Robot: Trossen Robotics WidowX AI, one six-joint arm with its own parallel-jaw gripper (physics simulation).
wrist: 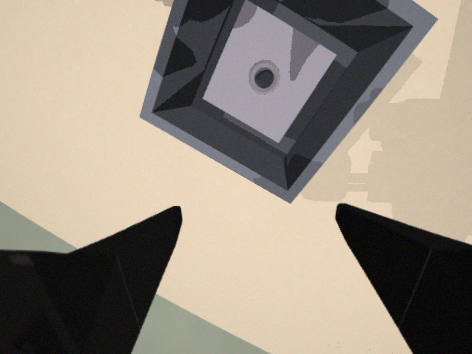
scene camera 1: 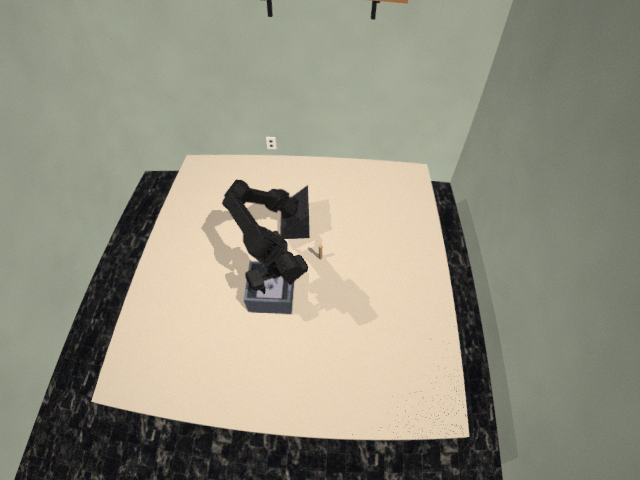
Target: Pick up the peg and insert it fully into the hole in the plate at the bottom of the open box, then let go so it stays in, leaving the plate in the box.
A blue-grey box shows in the wrist view [370, 49] and in scene camera 1 [253, 304].
